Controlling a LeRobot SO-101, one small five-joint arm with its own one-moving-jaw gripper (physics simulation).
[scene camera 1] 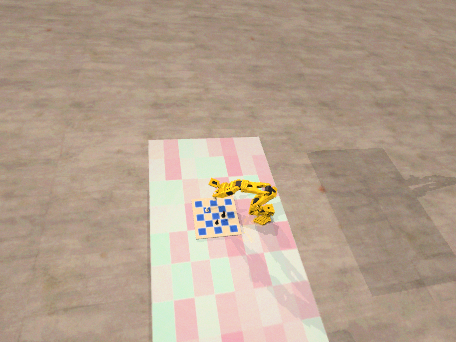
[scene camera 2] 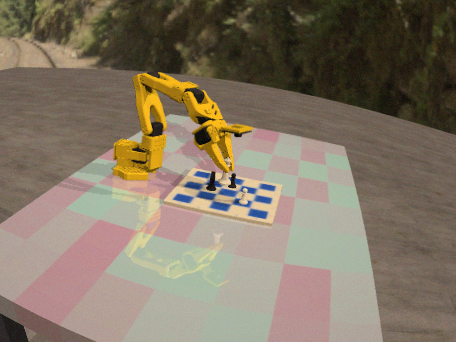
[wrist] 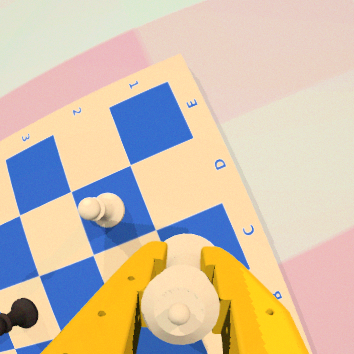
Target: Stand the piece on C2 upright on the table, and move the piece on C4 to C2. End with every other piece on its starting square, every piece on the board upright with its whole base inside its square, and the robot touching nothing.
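Pixels of known places: hand, its tool point: (scene camera 1: 213, 195) (scene camera 2: 230, 169) (wrist: 165, 259); arm's base, origin of its link: (scene camera 1: 256, 216) (scene camera 2: 141, 174).
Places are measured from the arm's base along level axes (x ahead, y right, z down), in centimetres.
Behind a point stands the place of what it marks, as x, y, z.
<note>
My gripper (scene camera 1: 216, 196) (scene camera 2: 228, 169) (wrist: 184, 247) @(21.9, 8.9, -8.4) is shut on the large white piece (scene camera 2: 225, 177) @(21.3, 9.5, -6.8) (wrist: 180, 300) @(21.3, 9.2, -10.4) and holds it roughly upright over the row-1 side of the board (scene camera 1: 199, 237) @(30.4, -8.6, -0.5) (scene camera 2: 190, 204) @(15.5, 11.5, -0.6) (wrist: 179, 65) @(31.1, 12.4, -0.6). The wrist view shows the piece's base past the jaw tips, overlapping C1; it appears raised above the board. A short black piece (scene camera 1: 217, 222) @(21.0, -2.4, -1.8) (scene camera 2: 233, 181) @(21.3, -1.7, -2.0) (wrist: 24, 312) @(21.2, -1.5, -1.3) stands on C4.
A small white pawn (scene camera 1: 207, 210) @(24.8, 4.9, -1.4) (scene camera 2: 244, 196) @(25.0, 5.8, -2.1) (wrist: 102, 210) @(24.6, 5.9, -2.8) stands on D2. A taller black piece (scene camera 1: 223, 214) @(17.6, 0.9, -3.1) (scene camera 2: 212, 182) @(17.5, 2.1, -2.4) stands around B3. The board lies on a pink and green checked table (scene camera 1: 210, 310) @(29.8, -40.6, 0.0) (scene camera 2: 310, 240) @(39.9, 16.0, 0.0) (wrist: 300, 200) @(21.2, 15.4, 0.0).
</note>
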